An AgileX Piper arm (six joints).
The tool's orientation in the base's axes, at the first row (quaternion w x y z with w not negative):
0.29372, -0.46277, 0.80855, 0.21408
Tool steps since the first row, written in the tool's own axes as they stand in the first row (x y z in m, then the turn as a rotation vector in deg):
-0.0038, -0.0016, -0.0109, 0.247, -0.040, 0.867
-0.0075, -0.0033, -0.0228, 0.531, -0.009, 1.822
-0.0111, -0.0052, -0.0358, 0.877, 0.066, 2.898
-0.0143, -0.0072, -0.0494, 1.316, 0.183, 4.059
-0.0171, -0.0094, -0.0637, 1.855, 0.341, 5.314
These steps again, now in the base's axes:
-0.0001, -0.0051, 0.0105, 0.176, 0.363, -0.807
-0.0004, -0.0110, 0.0216, 0.300, 0.791, -1.699
-0.0009, -0.0177, 0.0334, 0.395, 1.277, -2.718
-0.0017, -0.0251, 0.0454, 0.438, 1.777, -3.859
-0.0026, -0.0332, 0.0577, 0.433, 2.293, -5.133

